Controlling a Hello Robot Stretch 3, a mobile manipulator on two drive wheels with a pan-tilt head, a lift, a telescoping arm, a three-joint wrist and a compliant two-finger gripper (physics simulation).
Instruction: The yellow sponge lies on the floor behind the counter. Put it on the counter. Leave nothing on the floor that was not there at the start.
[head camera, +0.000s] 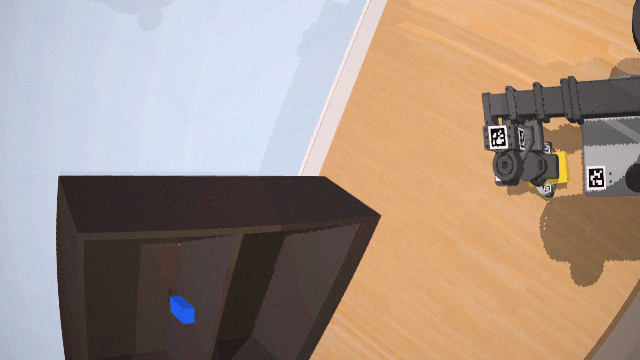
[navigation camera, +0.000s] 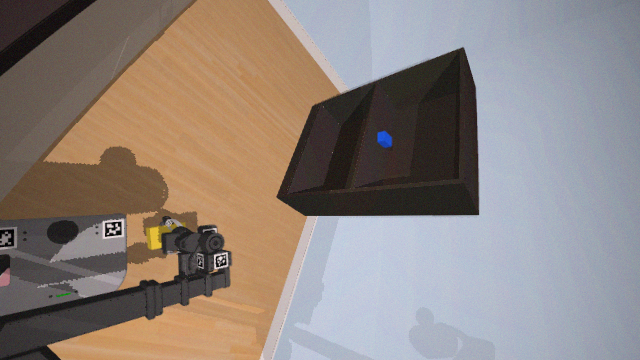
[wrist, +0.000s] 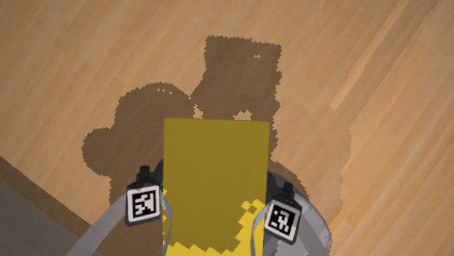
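Where they show: gripper, between the fingertips: (wrist: 216, 179); robot's base, origin of its link: (head camera: 635, 177) (navigation camera: 63, 230).
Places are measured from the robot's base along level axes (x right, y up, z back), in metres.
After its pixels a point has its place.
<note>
The yellow sponge (head camera: 563, 167) @(x 0.194, y 0.410, z 0.023 m) (navigation camera: 154, 238) @(x 0.197, y 0.410, z 0.025 m) (wrist: 216, 150) @(x 0.270, y 0.410, z 0.019 m) is between the two fingers of my gripper (head camera: 548, 169) @(x 0.238, y 0.362, z 0.021 m) (navigation camera: 167, 234) @(x 0.238, y 0.362, z 0.021 m) (wrist: 216, 179) @(x 0.238, y 0.362, z 0.021 m), which is shut on it. In the wrist view both fingertips press on the sponge's long sides, and its far end sticks out past them. The sponge is held above the wooden floor, close in front of my base. A grey panel that looks like the counter's side (head camera: 620, 325) @(x 0.022, y 0.210, z -0.375 m) (navigation camera: 100, 55) @(x 0.050, y 0.535, z -0.422 m) shows at the lower right of the head view and the upper left of the navigation view. The counter's top is mostly out of view.
A dark open shelf unit (head camera: 200, 200) @(x 1.090, y 0.621, z -0.026 m) (navigation camera: 395, 201) @(x 1.076, y 0.747, z -0.034 m) stands by the pale blue wall, with a blue block (head camera: 182, 310) @(x 1.267, y 0.626, z -0.380 m) (navigation camera: 384, 139) @(x 1.263, y 0.625, z -0.380 m) inside. My base (head camera: 602, 150) @(x 0.106, y 0.160, z 0.070 m) (navigation camera: 95, 255) @(x 0.080, y 0.160, z 0.083 m) is beside the held sponge. The arm (head camera: 605, 97) @(x 0.063, y 0.721, z 0.101 m) (navigation camera: 120, 300) @(x 0.069, y 0.721, z 0.087 m) is drawn in, low beside the base.
</note>
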